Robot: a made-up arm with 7 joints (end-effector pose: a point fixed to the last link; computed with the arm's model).
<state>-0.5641 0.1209 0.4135 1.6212 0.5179 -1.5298 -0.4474</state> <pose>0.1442 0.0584 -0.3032 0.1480 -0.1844 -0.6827</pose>
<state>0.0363 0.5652 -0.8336 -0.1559 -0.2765 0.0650 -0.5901</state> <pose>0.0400 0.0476 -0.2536 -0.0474 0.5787 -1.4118</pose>
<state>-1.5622 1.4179 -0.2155 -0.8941 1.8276 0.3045 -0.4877</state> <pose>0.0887 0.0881 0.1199 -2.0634 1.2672 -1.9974</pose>
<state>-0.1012 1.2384 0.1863 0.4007 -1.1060 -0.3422 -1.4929</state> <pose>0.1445 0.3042 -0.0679 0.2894 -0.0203 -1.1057</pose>
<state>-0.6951 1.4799 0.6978 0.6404 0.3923 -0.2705 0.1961</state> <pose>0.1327 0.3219 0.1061 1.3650 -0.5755 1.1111</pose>
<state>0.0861 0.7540 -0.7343 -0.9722 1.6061 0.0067 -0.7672</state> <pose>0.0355 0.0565 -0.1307 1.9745 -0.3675 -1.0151</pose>
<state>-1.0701 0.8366 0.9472 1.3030 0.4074 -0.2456 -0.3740</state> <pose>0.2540 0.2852 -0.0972 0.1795 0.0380 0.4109</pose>
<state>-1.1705 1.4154 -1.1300 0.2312 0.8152 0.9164 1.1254</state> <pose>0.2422 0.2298 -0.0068 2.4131 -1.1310 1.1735</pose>
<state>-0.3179 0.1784 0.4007 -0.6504 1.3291 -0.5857 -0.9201</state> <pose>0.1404 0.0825 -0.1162 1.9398 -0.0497 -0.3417</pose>
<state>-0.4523 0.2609 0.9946 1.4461 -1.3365 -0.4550 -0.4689</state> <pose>0.0833 0.1576 -0.3360 -1.1682 -0.1663 1.3388</pose>
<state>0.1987 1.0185 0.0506 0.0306 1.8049 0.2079 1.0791</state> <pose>0.0924 0.2463 -0.1531 2.5444 -1.1940 -0.0281</pose>
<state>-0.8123 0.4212 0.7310 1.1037 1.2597 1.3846 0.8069</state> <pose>0.1963 0.2021 -0.2239 1.5727 1.6167 1.4568</pose>
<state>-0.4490 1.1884 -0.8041 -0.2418 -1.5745 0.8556 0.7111</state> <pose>0.1322 0.1489 -0.1648 0.3513 1.3484 -0.1077</pose>
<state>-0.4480 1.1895 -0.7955 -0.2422 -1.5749 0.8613 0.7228</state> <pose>0.1327 0.1493 -0.1639 0.3596 1.3442 -0.0961</pose>
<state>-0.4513 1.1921 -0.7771 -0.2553 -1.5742 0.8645 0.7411</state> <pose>0.1347 0.1486 -0.1606 0.3693 1.3186 -0.0864</pose>
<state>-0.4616 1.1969 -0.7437 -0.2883 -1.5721 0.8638 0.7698</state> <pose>0.1387 0.1459 -0.1532 0.3811 1.2597 -0.0790</pose>
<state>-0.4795 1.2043 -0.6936 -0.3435 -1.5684 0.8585 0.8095</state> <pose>0.1441 0.1413 -0.1413 0.3940 1.1631 -0.0733</pose>
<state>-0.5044 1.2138 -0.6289 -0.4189 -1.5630 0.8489 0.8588</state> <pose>0.1496 0.1352 -0.1249 0.4069 1.0315 -0.0680</pose>
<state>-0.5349 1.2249 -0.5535 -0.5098 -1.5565 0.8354 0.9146</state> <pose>0.1535 0.1281 -0.1052 0.4176 0.8723 -0.0620</pose>
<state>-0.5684 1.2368 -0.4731 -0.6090 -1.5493 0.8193 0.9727</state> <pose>0.1542 0.1210 -0.0843 0.4246 0.6981 -0.0551</pose>
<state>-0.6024 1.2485 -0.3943 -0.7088 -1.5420 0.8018 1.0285</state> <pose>0.1516 0.1144 -0.0645 0.4270 0.5229 -0.0489</pose>
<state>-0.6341 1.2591 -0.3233 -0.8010 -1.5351 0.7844 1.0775</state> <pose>0.1465 0.1089 -0.0477 0.4252 0.3616 -0.0447</pose>
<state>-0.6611 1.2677 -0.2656 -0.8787 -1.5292 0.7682 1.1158</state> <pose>0.1404 0.1047 -0.0352 0.4204 0.2270 -0.0447</pose>
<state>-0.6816 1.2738 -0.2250 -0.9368 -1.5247 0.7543 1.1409</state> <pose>0.1350 0.1018 -0.0269 0.4144 0.1283 -0.0493</pose>
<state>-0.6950 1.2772 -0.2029 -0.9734 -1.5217 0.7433 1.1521</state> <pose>0.1312 0.0999 -0.0224 0.4087 0.0688 -0.0587</pose>
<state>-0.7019 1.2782 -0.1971 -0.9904 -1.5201 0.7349 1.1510</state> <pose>0.1294 0.0989 -0.0207 0.4036 0.0444 -0.0717</pose>
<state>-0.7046 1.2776 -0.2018 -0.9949 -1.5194 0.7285 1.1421</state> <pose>0.1289 0.0983 -0.0207 0.3992 0.0425 -0.0868</pose>
